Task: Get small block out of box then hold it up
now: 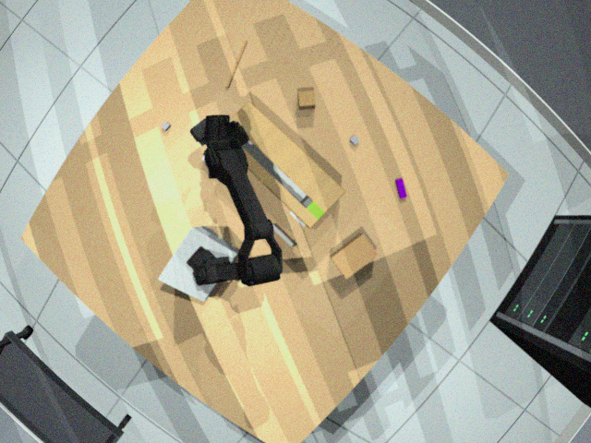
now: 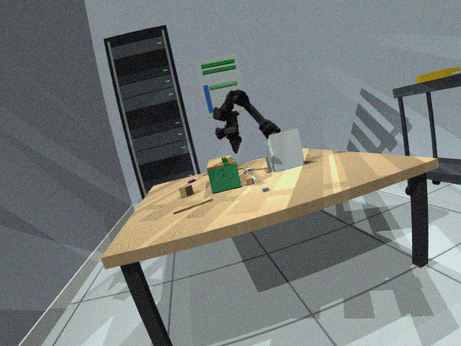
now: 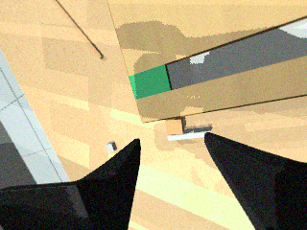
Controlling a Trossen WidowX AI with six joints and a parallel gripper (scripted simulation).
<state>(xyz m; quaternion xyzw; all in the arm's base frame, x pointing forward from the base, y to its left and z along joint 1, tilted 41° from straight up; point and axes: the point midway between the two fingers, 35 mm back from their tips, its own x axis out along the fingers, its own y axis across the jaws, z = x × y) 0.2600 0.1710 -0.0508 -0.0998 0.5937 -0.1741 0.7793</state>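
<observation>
My gripper tip is 15 cm above the tan block, 3 cm to the right of it and 3 cm past it. From my gripper tip the other things lie so: brown slab (50 cm to the right, 14 cm below, 3 cm ahead); thin stick (24 cm ahead, 20 cm to the left, 16 cm below); box (15 cm to the right, 11 cm below, 4 cm ahead).
</observation>
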